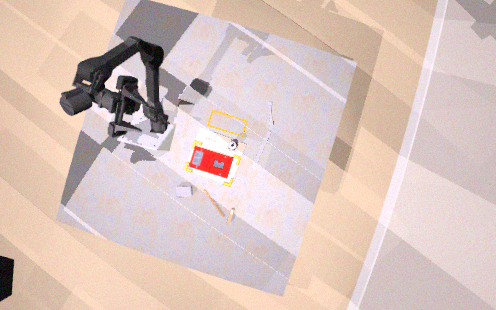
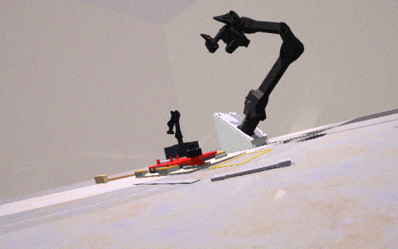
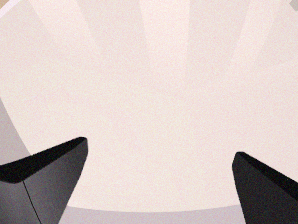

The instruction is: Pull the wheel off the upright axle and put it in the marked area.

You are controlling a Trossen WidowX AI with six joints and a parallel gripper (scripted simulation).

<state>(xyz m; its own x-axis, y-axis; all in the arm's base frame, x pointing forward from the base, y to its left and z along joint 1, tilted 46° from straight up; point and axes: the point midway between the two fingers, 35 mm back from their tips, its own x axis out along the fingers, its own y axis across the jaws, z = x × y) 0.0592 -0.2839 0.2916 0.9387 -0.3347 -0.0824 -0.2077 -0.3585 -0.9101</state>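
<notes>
Now: gripper tip 240 mm short of the wheel, 20 mm to the left of it and 430 mm above it. From my gripper tip the other things lie so: upright axle 230 mm ahead, 20 mm to the right, 440 mm below.
</notes>
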